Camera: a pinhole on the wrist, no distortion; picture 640 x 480 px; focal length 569.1 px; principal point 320.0 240.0 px. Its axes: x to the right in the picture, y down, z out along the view. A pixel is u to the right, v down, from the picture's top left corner.
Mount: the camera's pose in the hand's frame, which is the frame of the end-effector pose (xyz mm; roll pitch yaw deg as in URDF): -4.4 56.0 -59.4 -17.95 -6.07 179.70
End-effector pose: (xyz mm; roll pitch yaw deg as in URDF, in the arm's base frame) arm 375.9 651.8 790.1 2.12 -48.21 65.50
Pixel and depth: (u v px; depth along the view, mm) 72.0 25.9 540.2
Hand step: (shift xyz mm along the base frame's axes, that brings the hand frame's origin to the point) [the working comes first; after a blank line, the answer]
In the camera's frame: -235.4 -203.2 540.2

-129.1 -131.1 544.5
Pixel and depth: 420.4 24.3 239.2
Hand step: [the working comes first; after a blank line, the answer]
In the camera's frame: 42.2 -90.7 239.2

-123.3 -123.0 119.9
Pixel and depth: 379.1 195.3 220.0
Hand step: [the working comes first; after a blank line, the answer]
In the camera's frame: 22.8 -17.3 220.0

-48.6 -109.5 100.8
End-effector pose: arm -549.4 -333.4 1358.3 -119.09 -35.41 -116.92
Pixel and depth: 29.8 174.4 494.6
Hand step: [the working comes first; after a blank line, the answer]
In the camera's frame: -252.2 -57.0 494.6

179.4 -464.3 45.3
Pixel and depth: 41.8 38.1 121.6
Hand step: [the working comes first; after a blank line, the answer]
In the camera's frame: -59.4 -43.1 121.6

-23.7 -103.8 -27.3
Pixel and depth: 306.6 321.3 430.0
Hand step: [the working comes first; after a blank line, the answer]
In the camera's frame: -10.1 61.4 430.0

286.1 -213.9 -6.8
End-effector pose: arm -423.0 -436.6 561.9 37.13 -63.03 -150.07
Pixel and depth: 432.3 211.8 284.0
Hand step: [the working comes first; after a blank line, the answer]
In the camera's frame: 56.0 -14.1 284.0

65.9 207.4 46.4
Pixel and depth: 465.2 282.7 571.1
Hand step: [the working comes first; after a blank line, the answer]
In the camera's frame: 145.7 42.9 571.1

50.6 513.1 46.7
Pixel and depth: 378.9 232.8 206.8
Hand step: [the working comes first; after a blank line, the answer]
In the camera's frame: 21.4 -2.6 206.8

41.3 125.6 44.4
